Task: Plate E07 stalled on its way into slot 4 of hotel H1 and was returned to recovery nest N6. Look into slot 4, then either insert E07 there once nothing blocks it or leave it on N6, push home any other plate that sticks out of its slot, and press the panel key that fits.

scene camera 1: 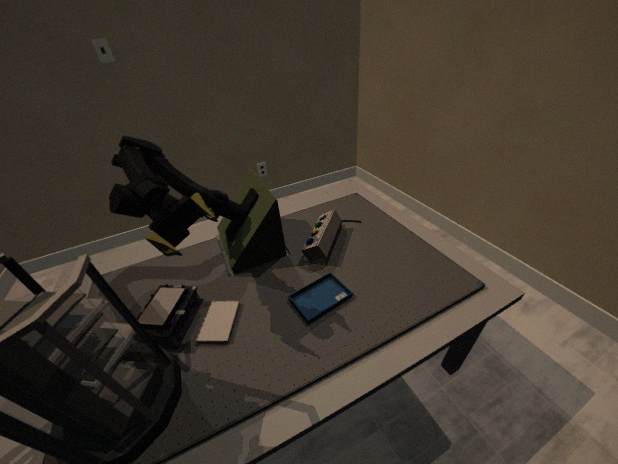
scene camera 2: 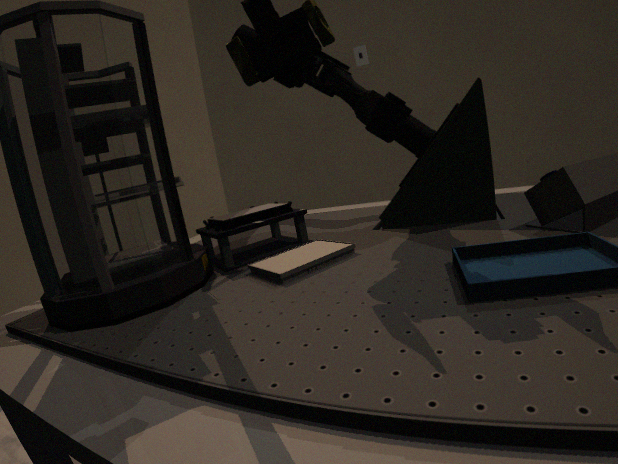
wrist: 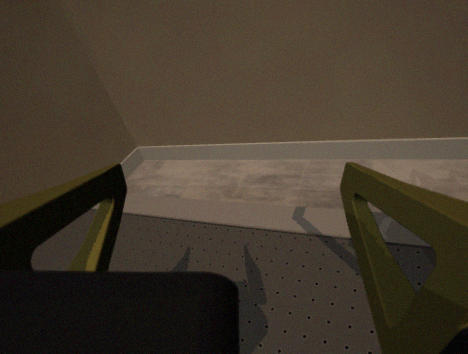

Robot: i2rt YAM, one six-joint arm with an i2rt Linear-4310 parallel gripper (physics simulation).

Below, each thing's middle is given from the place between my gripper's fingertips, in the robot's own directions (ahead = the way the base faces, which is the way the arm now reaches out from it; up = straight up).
I see the slotted rack (scene camera 2: 94, 186) 28 cm to the right of my hand, 11 cm below it and 8 cm ahead of it. The rest, counted from my hand: blue tray (scene camera 2: 573, 262): 30 cm below, 24 cm to the left, 3 cm ahead.
